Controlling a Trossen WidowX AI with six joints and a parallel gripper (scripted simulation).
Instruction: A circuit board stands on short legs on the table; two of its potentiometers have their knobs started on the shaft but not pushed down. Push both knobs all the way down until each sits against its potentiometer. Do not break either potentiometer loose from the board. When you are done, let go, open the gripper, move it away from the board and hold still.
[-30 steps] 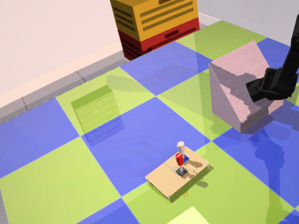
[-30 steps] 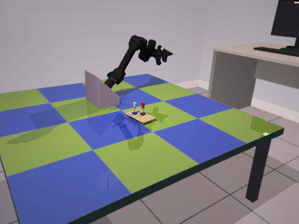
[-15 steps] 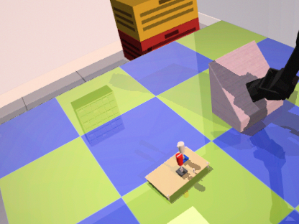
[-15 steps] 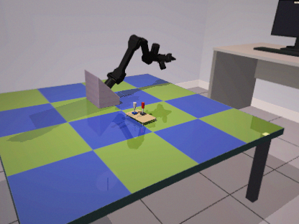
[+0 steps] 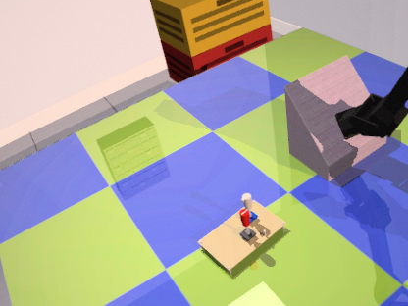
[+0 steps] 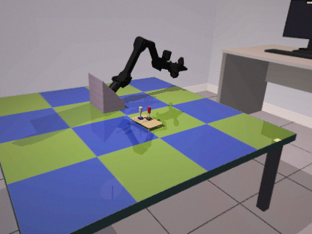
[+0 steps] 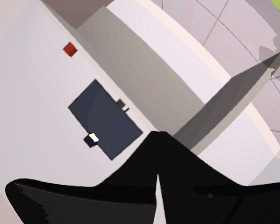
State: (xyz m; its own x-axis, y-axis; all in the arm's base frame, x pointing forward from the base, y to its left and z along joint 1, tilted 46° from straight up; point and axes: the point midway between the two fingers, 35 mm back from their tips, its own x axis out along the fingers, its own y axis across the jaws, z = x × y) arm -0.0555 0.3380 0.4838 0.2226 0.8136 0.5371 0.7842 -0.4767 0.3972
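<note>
The red knob is 52 cm to the right of my gripper tip, 40 cm ahead of it and 9 cm below it.
</note>
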